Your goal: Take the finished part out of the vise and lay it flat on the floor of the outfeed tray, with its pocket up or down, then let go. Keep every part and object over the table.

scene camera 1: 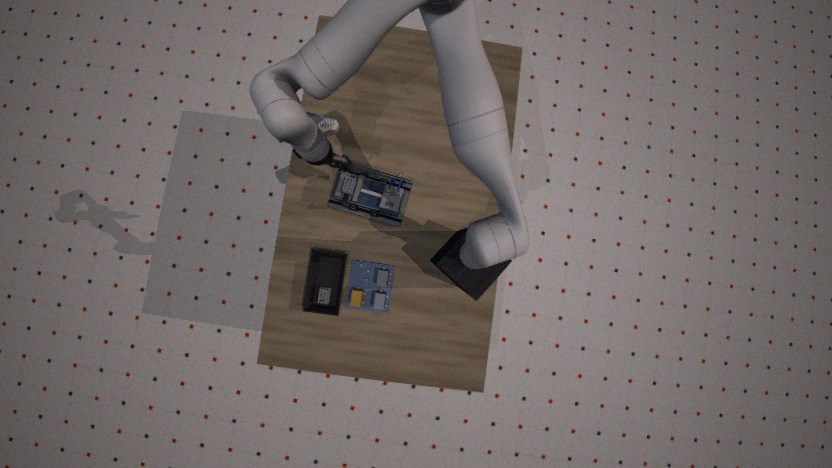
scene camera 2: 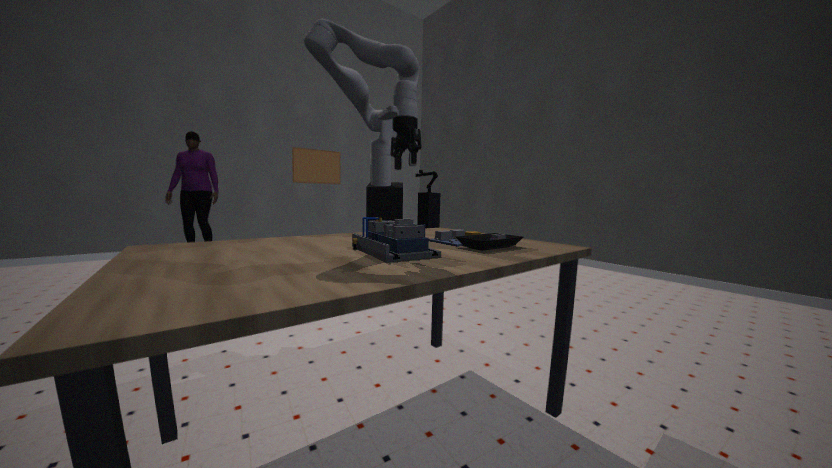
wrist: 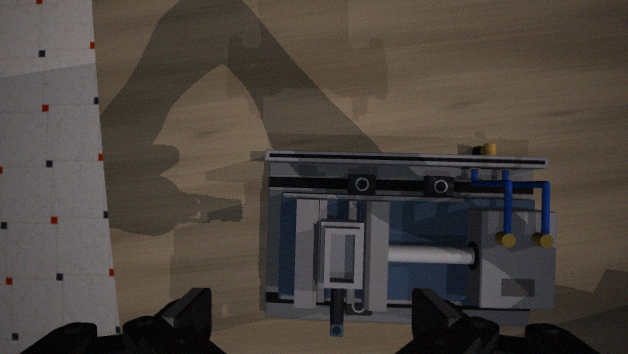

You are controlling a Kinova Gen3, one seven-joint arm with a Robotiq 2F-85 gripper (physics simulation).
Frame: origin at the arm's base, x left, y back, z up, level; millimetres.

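Seen in the pictures: gripper, fingertip midpoint: [scene camera 1: 330,165] [scene camera 2: 404,167] [wrist: 311,311]; arm's base, link origin: [scene camera 2: 381,184].
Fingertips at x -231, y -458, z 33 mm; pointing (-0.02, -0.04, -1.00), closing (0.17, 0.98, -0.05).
Note:
Offsets run from my fingertips to a thing's top centre. "spot": to the spot under its first point.
The finished part @(dx +13, dy +17, dz -158 mm) [scene camera 1: 348,185] [wrist: 327,260], light grey and rectangular, sits pocket up between the two grey jaws of the vise @(dx +22, dy +84, dz -174 mm) [scene camera 1: 402,216] [scene camera 2: 410,244] [wrist: 517,295]. My gripper [scene camera 1: 343,163] [scene camera 2: 405,165] [wrist: 311,311] is open and empty, pointing down, well above the table near the vise's part end. In the wrist view its fingers stand on either side of the part's column, low in the picture. The outfeed tray [scene camera 1: 342,280] [scene camera 2: 488,242] is black with sloping walls; a small grey pocketed part @(dx +433, dy -59, dz -226 mm) [scene camera 1: 324,295] lies in it.
Blue hoses @(spot: dx -4, dy +205, dz -164 mm) [scene camera 1: 400,184] [wrist: 508,215] with brass fittings rise at the vise's cylinder end. A dark peg @(spot: dx +63, dy +4, dz -177 mm) [wrist: 337,310] projects beside the part. A blue plate @(dx +391, dy +113, dz -265 mm) [scene camera 1: 358,279] with two grey blocks and a yellow block @(dx +433, dy +69, dz -229 mm) [scene camera 1: 356,298] lies beside the tray. The arm's black pedestal [scene camera 1: 477,285] [scene camera 2: 384,201] also shows.

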